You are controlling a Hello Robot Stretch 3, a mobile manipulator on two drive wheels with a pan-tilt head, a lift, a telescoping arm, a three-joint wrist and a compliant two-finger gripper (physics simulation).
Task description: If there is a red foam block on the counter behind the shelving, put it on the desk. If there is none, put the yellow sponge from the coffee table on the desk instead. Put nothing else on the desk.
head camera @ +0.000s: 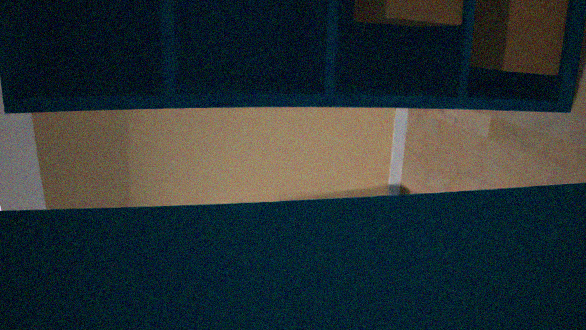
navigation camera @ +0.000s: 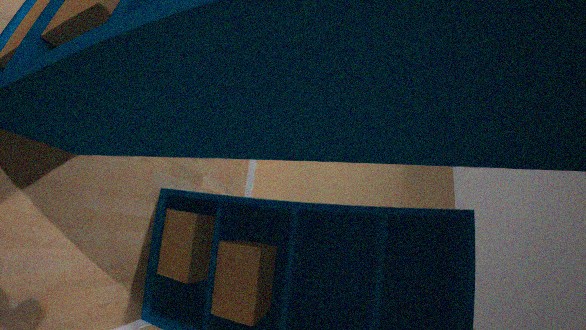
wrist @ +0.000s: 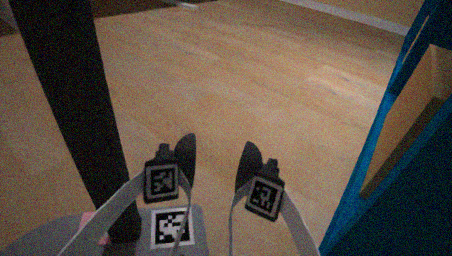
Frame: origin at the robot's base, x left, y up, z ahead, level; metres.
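Seen in the pictures: gripper, between the fingertips: (wrist: pixel 218 156).
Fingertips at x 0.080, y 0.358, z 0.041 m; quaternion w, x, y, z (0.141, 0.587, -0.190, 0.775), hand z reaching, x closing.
A point is followed by its place in that frame.
My gripper (wrist: pixel 218 156) {x 0.080, y 0.358, z 0.041 m} is open and empty over the wooden floor in the wrist view. Blue shelving (wrist: pixel 405 220) {x 0.042, y 0.262, z 0.275 m} stands to its right, apart from the fingers. A large dark blue panel (head camera: pixel 300 265) {x -0.143, y 1.230, z 0.436 m} (navigation camera: pixel 300 90) {x -0.038, y 1.187, z 0.344 m} fills much of the head and navigation views. Beyond a gap is a blue shelving unit (head camera: pixel 250 102) {x -0.766, y 1.206, z 0.912 m} (navigation camera: pixel 473 270) {x -0.953, y 1.896, z 0.698 m} with open compartments. No red foam block, yellow sponge, counter, coffee table or desk can be made out in these views.
Brown boxes sit in compartments, one of them (head camera: pixel 532 40) {x -0.936, y 0.228, z 0.747 m} (navigation camera: pixel 175 245) {x -1.010, y 0.208, z 0.662 m} in an end compartment and another box (navigation camera: pixel 235 282) {x -1.093, y 0.673, z 0.566 m} beside it. A box (wrist: pixel 400 125) {x 0.249, y 0.234, z 0.482 m} sits in the nearby shelving. The robot's dark mast (wrist: pixel 75 100) {x 0.116, y 0.390, z -0.064 m} is at left. A tan wall (head camera: pixel 250 155) {x -1.425, y 1.076, z 2.204 m} shows through the gap.
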